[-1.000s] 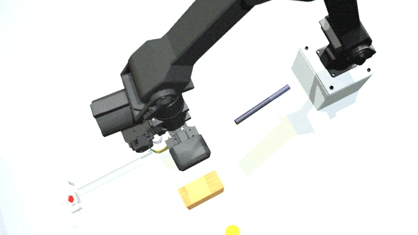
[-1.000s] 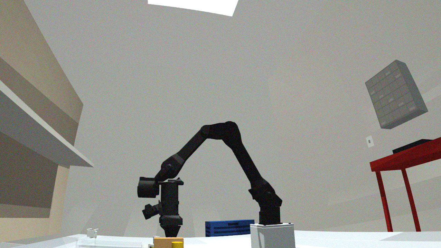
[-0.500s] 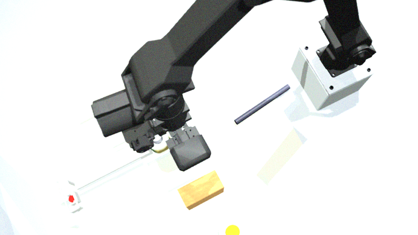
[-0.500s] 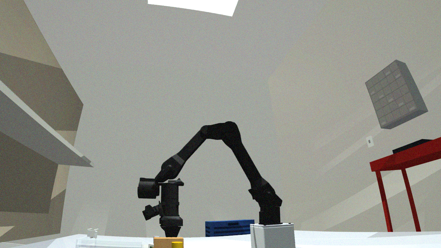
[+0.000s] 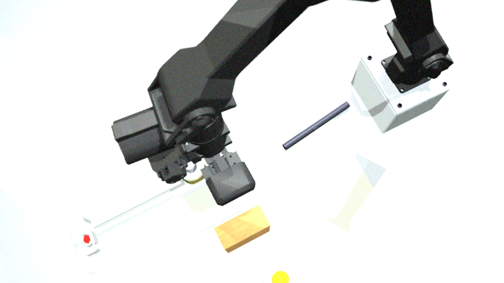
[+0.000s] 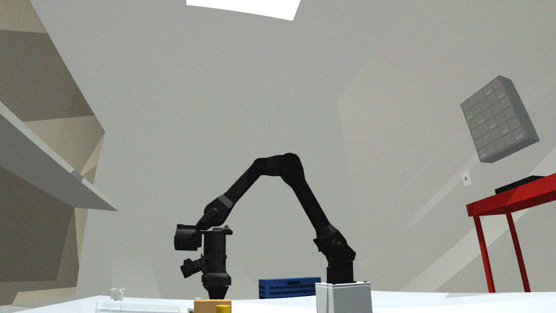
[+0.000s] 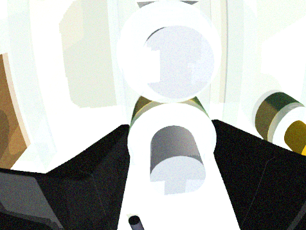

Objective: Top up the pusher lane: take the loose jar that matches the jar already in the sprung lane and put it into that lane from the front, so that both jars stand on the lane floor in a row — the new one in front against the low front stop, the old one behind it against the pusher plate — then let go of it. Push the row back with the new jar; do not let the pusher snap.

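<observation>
Right now my gripper tip is 14 cm short of the clear sprung lane, 3 cm to the right of it and 1 cm above it. Also, from my gripper tip: red mark: 23 cm ahead, 4 cm to the left, 4 cm above; then dark rod: 18 cm behind, 2 cm to the left, 2 cm below.
</observation>
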